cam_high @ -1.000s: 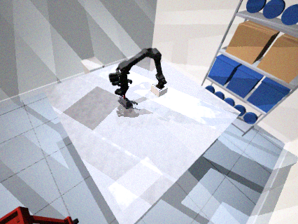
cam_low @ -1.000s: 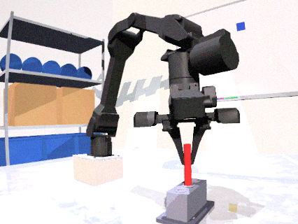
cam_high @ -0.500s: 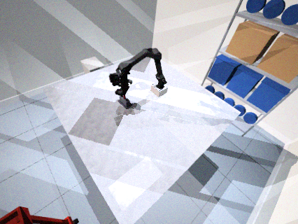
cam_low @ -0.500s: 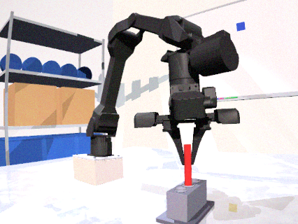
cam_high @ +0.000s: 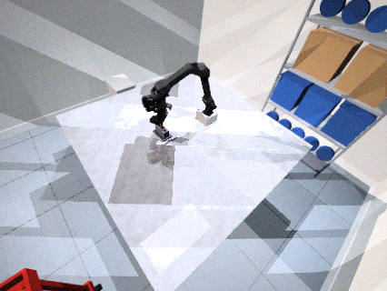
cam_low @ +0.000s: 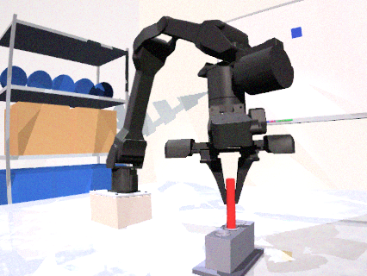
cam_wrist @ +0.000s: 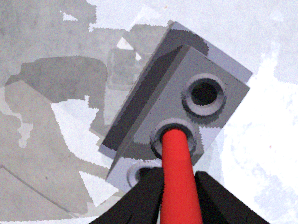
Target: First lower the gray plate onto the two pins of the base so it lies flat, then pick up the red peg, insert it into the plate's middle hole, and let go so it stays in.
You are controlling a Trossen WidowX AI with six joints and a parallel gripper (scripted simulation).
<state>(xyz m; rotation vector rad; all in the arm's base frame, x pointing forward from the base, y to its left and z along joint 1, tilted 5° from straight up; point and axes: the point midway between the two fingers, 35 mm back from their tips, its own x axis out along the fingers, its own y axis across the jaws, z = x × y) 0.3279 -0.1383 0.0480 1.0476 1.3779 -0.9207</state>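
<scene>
My gripper tip is now right at the red peg. The rest, counted from my gripper tip: base 9 cm below; then gray plate 5 cm below.
</scene>
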